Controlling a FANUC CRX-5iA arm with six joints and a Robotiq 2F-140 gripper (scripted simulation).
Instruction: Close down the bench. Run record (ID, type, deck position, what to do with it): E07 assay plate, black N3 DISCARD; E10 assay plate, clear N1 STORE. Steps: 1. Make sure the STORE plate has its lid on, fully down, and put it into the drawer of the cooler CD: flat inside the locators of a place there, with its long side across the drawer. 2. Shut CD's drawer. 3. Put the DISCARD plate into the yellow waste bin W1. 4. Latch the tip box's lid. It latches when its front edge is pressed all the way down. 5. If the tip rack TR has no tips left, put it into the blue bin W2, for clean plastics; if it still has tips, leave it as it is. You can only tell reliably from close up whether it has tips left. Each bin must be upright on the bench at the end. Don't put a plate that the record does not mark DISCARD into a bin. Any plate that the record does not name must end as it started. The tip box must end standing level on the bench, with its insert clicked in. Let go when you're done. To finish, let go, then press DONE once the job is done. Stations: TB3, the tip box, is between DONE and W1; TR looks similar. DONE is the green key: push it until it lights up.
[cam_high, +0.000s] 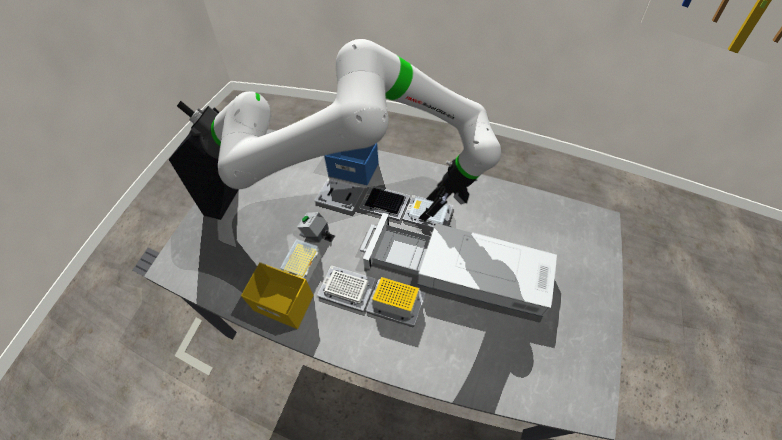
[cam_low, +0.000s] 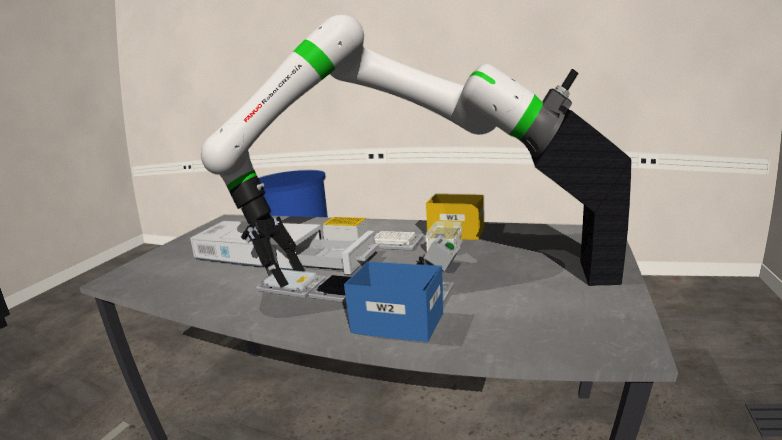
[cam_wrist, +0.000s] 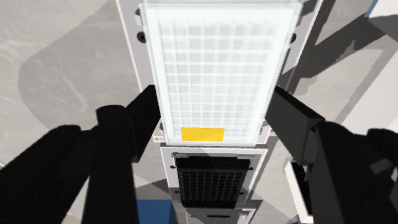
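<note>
Now: hand 20 mm above the clear lid. Round my hand: clear plate (30 mm below); cooler drawer (50 mm behind, 190 mm to the right, 10 mm below); black assay plate (170 mm behind, 30 mm to the left, 30 mm below).
</note>
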